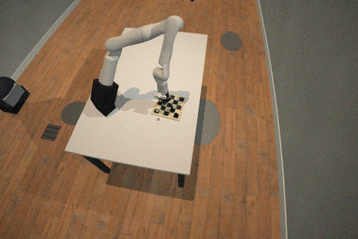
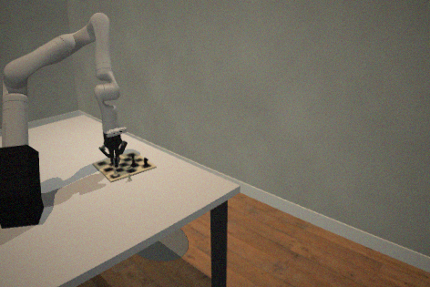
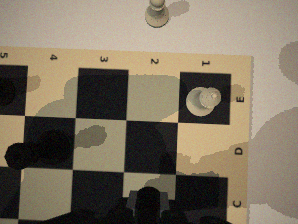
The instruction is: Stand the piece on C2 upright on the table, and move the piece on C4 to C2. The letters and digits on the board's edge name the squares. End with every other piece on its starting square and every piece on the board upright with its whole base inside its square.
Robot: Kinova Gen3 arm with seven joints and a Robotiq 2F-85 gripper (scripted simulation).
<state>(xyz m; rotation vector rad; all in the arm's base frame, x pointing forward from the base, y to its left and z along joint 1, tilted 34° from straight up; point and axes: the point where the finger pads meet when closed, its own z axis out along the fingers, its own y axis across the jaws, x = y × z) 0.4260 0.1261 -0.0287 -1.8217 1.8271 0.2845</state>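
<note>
Now: the chessboard 4 cm below my hand and 4 cm ahead of it. Also, from my hand: white piece: 8 cm to the right, 3 cm behind, 1 cm below; then black knight: 12 cm ahead, 7 cm to the right, 2 cm below; then dark chess piece: 7 cm ahead, 3 cm to the right, 1 cm below.
</note>
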